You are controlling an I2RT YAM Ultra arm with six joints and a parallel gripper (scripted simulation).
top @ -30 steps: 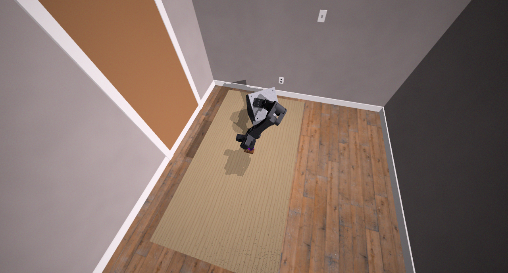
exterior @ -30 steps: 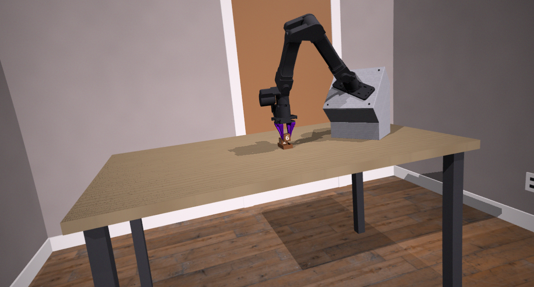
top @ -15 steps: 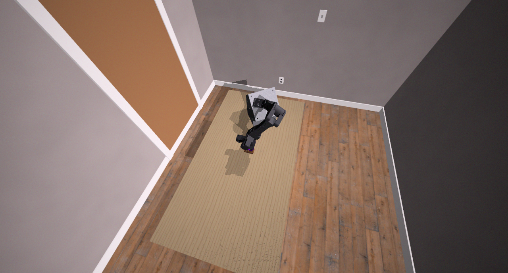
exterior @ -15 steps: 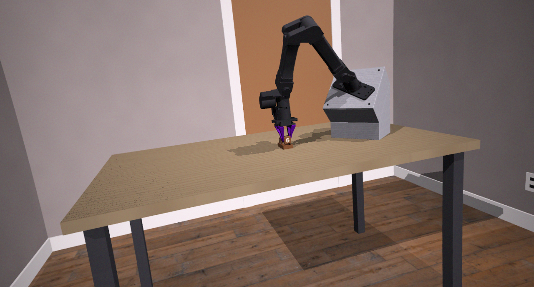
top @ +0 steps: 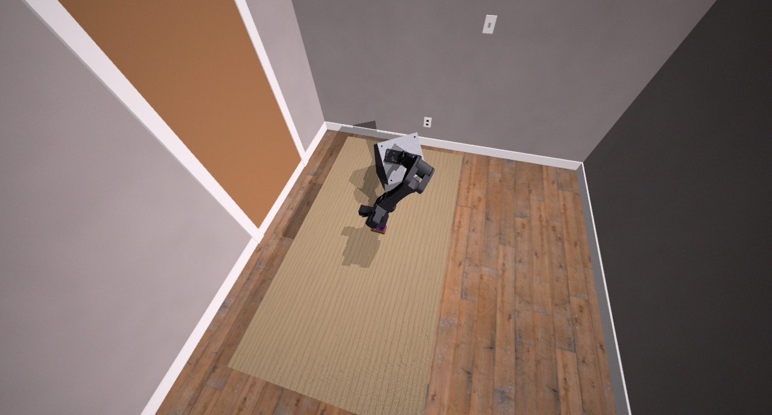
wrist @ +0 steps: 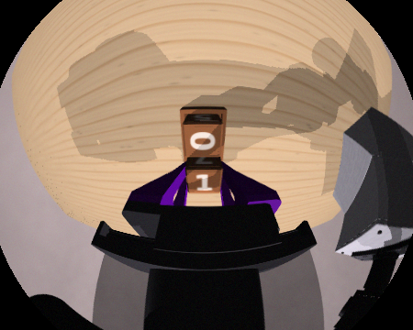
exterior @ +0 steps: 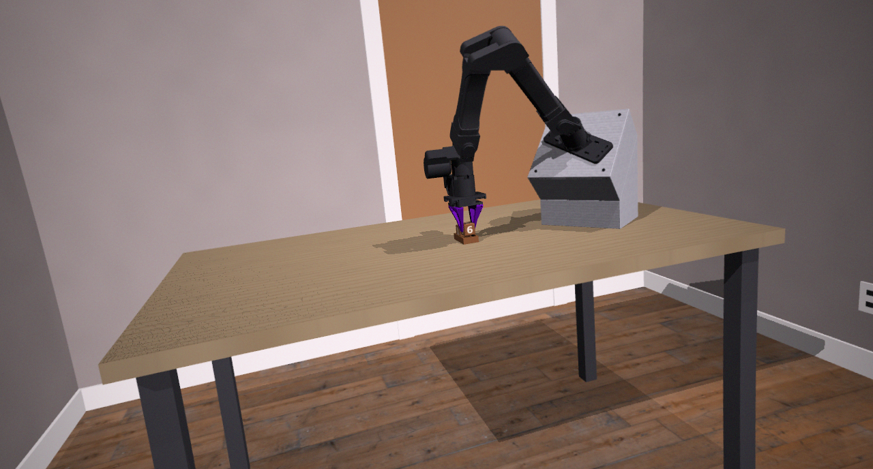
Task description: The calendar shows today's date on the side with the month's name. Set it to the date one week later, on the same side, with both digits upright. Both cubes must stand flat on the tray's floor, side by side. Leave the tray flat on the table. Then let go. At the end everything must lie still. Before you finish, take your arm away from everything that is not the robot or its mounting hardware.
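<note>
The brown tray is 20 mm to the right of my hand and 30 mm below it.
</note>
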